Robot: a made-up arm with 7 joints. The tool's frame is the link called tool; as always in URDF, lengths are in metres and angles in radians.
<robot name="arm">
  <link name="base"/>
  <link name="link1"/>
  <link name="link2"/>
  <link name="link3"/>
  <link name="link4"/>
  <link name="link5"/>
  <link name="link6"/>
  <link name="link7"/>
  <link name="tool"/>
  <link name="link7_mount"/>
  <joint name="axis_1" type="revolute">
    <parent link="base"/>
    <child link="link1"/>
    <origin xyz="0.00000 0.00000 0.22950" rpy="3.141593 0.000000 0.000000"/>
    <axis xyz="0 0 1"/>
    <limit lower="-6.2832" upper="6.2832" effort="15" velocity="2.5"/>
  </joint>
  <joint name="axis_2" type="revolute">
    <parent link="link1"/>
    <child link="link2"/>
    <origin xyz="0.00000 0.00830 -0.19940" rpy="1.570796 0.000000 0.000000"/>
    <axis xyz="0 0 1"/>
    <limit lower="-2.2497" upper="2.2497" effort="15" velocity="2.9"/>
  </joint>
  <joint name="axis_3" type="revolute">
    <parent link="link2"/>
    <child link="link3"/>
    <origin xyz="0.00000 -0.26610 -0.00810" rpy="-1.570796 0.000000 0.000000"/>
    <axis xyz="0 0 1"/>
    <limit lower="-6.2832" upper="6.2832" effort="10" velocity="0.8"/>
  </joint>
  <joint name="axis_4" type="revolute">
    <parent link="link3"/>
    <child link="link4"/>
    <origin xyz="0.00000 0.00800 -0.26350" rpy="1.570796 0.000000 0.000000"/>
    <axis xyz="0 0 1"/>
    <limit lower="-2.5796" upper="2.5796" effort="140" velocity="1.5"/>
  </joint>
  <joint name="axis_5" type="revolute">
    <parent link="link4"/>
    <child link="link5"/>
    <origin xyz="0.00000 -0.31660 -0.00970" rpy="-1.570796 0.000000 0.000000"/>
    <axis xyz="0 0 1"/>
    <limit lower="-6.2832" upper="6.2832" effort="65" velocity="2.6"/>
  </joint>
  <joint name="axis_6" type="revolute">
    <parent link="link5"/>
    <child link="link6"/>
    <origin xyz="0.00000 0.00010 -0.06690" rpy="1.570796 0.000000 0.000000"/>
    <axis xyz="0 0 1"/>
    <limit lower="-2.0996" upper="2.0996" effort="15" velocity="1.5"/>
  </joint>
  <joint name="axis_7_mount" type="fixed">
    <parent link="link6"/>
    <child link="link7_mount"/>
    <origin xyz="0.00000 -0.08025 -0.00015"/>
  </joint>
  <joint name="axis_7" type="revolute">
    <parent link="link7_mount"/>
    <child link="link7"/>
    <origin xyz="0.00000 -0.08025 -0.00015" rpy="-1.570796 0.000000 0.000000"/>
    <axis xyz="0 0 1"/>
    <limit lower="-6.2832" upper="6.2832" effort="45" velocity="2.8"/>
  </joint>
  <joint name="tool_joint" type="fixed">
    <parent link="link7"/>
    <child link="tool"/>
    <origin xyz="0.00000 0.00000 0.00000"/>
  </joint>
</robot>
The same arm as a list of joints. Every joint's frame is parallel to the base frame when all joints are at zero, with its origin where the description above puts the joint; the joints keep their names.
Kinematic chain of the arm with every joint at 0, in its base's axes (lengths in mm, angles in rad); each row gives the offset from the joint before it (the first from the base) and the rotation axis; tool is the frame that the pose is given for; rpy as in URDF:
axis_1: xyz 0.0 0.0 229.5 axis -z
axis_2: xyz 0.0 -8.3 199.4 axis +y
axis_3: xyz 0.0 -8.1 266.1 axis -z
axis_4: xyz 0.0 -8.0 263.5 axis +y
axis_5: xyz 0.0 -9.7 316.6 axis -z
axis_6: xyz 0.0 -0.1 66.9 axis +y
axis_7: xyz 0.0 -0.3 160.5 axis -z
tool: xyz 0.0 0.0 0.0 rpy -3.1416 0.0000 0.0000
Joint limits (rad, base to tool): -6.2832..6.2832 -2.2497..2.2497 -6.2832..6.2832 -2.5796..2.5796 -6.2832..6.2832 -2.0996..2.0996 -6.2832..6.2832

